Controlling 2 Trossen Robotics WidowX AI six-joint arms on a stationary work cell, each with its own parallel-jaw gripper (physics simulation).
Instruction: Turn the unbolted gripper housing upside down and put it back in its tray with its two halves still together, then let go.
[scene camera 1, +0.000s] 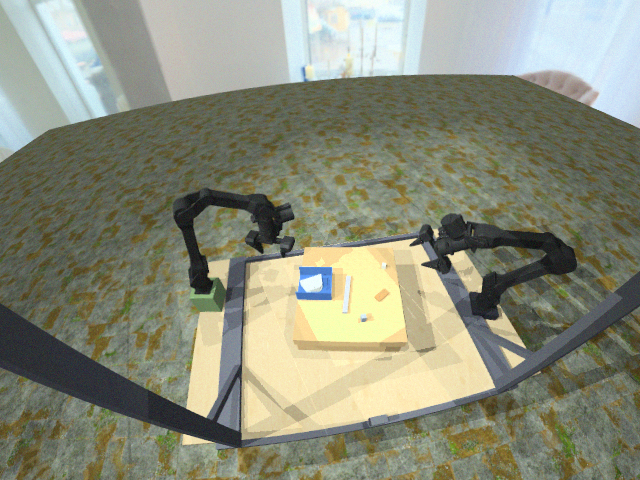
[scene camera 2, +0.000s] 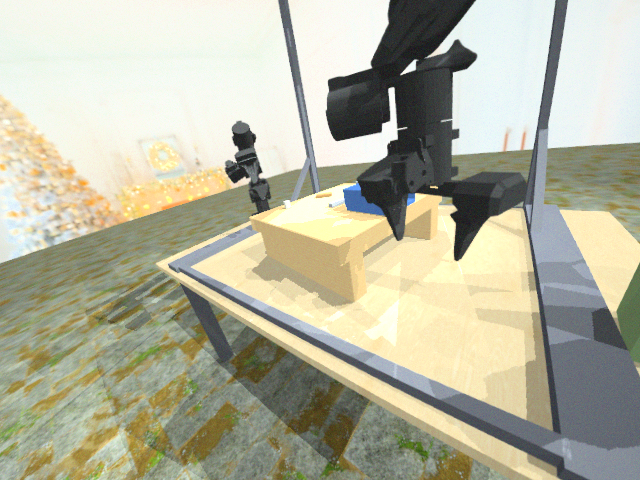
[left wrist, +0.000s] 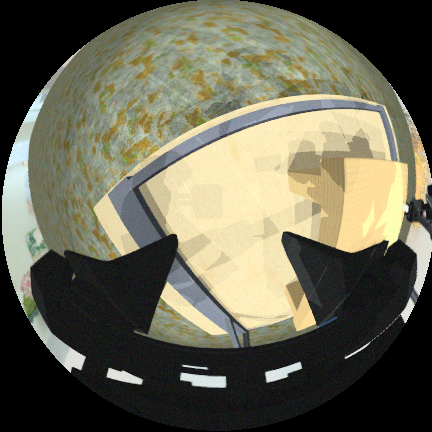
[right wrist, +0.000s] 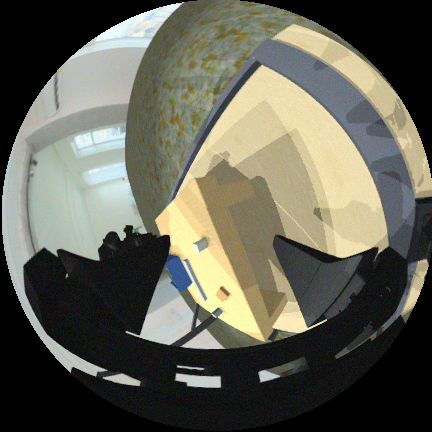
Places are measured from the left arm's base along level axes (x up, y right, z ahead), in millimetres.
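Pixels of known places: left gripper, fingertip midpoint: (scene camera 1: 273, 255) (scene camera 2: 425, 248) (left wrist: 230, 238) (right wrist: 153, 233); right gripper, fingertip midpoint: (scene camera 1: 415, 255) (scene camera 2: 259, 192) (right wrist: 222, 240); left arm's base, origin of the base link: (scene camera 1: 204, 287); right arm's base, origin of the base link: (scene camera 1: 484, 303).
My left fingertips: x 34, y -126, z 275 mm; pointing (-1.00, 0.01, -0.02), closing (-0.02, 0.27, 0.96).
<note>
For each thing: its top centre in the pictures, then the offset to it from my left fingertips.
- white gripper housing, middle of its top: (scene camera 1: 312, 282) dx +34, dy +164, dz +164 mm
- blue tray, middle of its top: (scene camera 2: 378, 184) (scene camera 1: 314, 279) (right wrist: 167, 274) dx +49, dy +162, dz +170 mm
- long white bar, middle of its top: (right wrist: 193, 282) (scene camera 1: 346, 293) dx +7, dy +197, dz +279 mm
- orange block, middle of its top: (right wrist: 220, 295) (scene camera 1: 381, 294) dx +5, dy +210, dz +400 mm
- small white block, middle of its top: (right wrist: 195, 247) (scene camera 1: 384, 264) dx +17, dy +85, dz +429 mm
- small grey block, middle of its top: (right wrist: 213, 315) (scene camera 1: 363, 316) dx +23, dy +298, dz +326 mm
The white gripper housing (scene camera 1: 311, 283) sits in the blue tray (scene camera 1: 315, 270) (scene camera 2: 356, 200) (right wrist: 178, 274) at the left of the raised wooden platform. Its two halves are too small to tell apart. In scene camera 2 the left gripper and the tray's wall hide it. My left gripper (scene camera 1: 271, 251) (scene camera 2: 428, 250) (left wrist: 230, 238) is open and empty, above and to the upper left of the tray in scene camera 1. My right gripper (scene camera 1: 416, 254) (right wrist: 222, 240) is open and empty, off the platform's right side in scene camera 1, well away from the tray.
On the wooden platform (scene camera 1: 330, 330) (scene camera 2: 310, 263) lie a long white bar (scene camera 1: 346, 294) (right wrist: 195, 280), an orange block (scene camera 1: 382, 295) (right wrist: 223, 293), a small white block (scene camera 1: 384, 265) (right wrist: 200, 245) and a small grey block (scene camera 1: 362, 317) (right wrist: 216, 312). A dark frame (scene camera 1: 233, 310) borders the table.
</note>
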